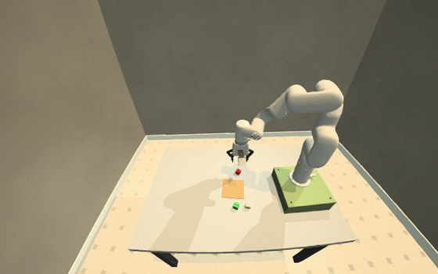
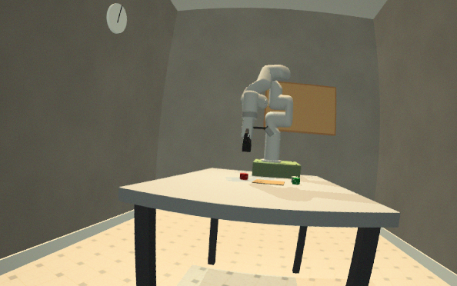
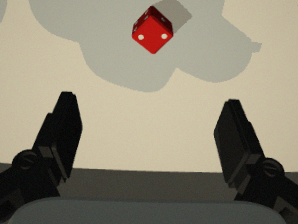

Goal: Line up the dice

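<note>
The red die lies 13 cm below my hand. The rest, counted from my hand: green die (7 cm ahead, 24 cm to the left, 13 cm below); white die (25 cm to the left, 13 cm below); mat (6 cm ahead, 12 cm to the left, 14 cm below).
</note>
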